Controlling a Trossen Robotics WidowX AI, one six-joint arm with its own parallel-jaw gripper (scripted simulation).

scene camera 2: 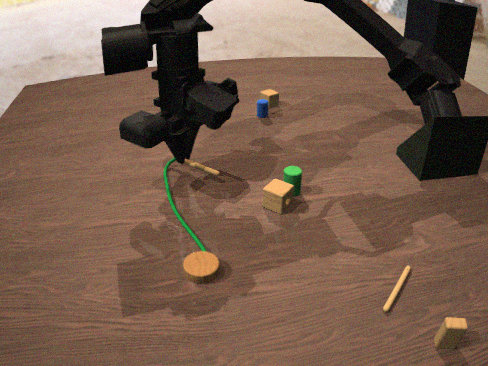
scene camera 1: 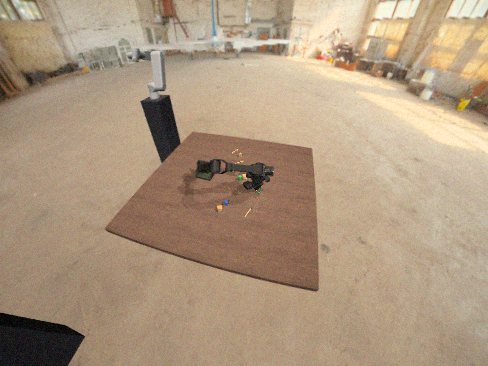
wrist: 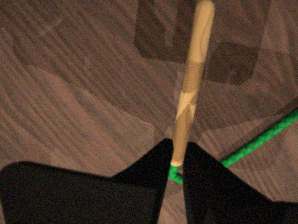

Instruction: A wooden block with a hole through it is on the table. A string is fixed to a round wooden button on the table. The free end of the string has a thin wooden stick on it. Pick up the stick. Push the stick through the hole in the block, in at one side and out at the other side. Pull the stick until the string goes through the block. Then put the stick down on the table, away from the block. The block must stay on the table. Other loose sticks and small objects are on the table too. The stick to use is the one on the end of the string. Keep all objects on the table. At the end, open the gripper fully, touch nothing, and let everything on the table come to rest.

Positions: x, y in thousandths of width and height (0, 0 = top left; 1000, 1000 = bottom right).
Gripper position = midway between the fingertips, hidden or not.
I see my gripper (scene camera 2: 376, 441).
My gripper is seen too in the wrist view (wrist: 596, 663).
